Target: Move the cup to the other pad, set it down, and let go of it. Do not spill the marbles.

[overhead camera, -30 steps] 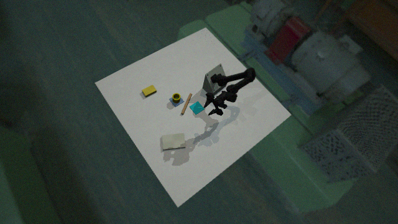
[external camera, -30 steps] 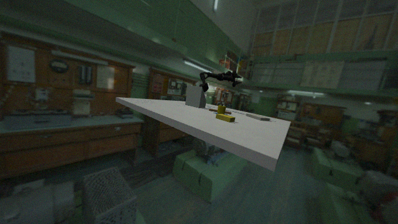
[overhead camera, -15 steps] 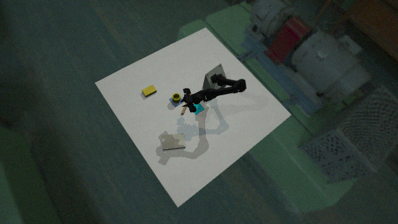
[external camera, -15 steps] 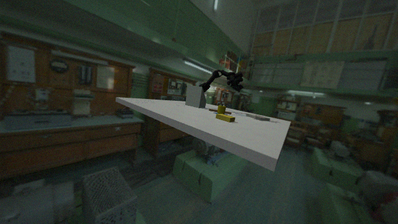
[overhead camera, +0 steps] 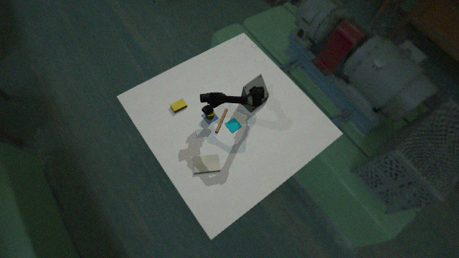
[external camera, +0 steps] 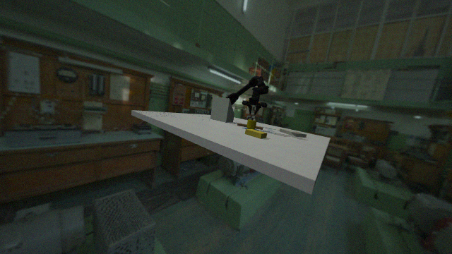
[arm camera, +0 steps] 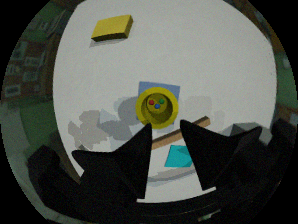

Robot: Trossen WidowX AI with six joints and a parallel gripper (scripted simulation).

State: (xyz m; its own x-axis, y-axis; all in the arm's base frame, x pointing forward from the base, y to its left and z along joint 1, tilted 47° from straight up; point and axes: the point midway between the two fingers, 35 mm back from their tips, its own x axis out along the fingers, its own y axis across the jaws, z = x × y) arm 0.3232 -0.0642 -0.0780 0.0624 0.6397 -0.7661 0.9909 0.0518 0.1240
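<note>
The yellow cup is 1 cm ahead of my gripper tip, 1 cm to the right of it and 8 cm below it. The rest, counted from my gripper tip: teal pad (8 cm behind, 17 cm to the left, 12 cm below); wooden stick (3 cm behind, 8 cm to the left, 11 cm below); red marble (2 cm ahead, 1 cm to the right, 10 cm below).
</note>
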